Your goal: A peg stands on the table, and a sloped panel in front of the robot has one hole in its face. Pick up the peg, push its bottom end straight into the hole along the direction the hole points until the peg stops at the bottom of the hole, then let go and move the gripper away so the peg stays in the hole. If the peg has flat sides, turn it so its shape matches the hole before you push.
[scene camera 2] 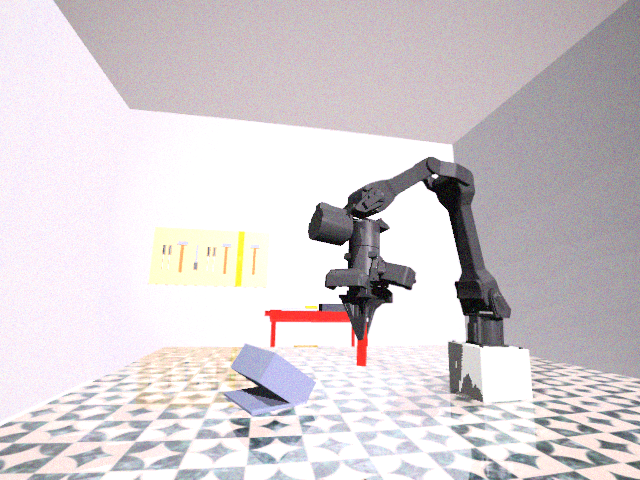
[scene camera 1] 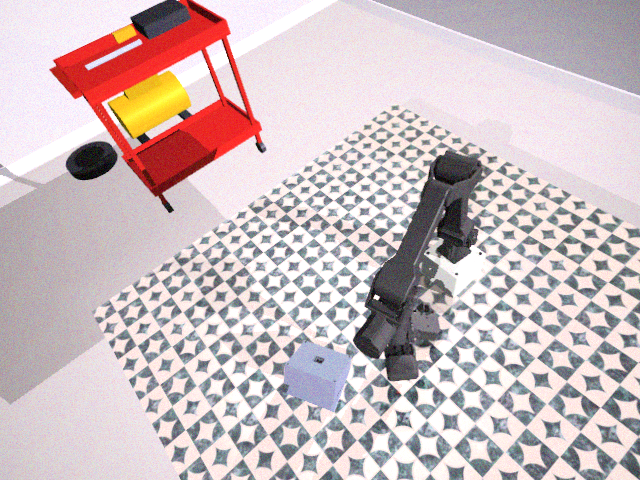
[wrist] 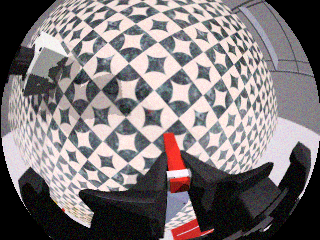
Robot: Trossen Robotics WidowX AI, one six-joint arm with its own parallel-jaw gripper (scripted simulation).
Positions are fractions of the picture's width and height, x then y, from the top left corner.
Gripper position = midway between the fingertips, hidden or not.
Observation:
The gripper (scene camera 2: 0.56,0.71) carries a red peg. Also in view: a sloped panel (scene camera 1: 0.47,0.78).
The gripper is seen too in scene camera 1 (scene camera 1: 0.62,0.74) and in the wrist view (wrist: 0.54,0.65). The sloped panel also shows in scene camera 2 (scene camera 2: 0.42,0.77).

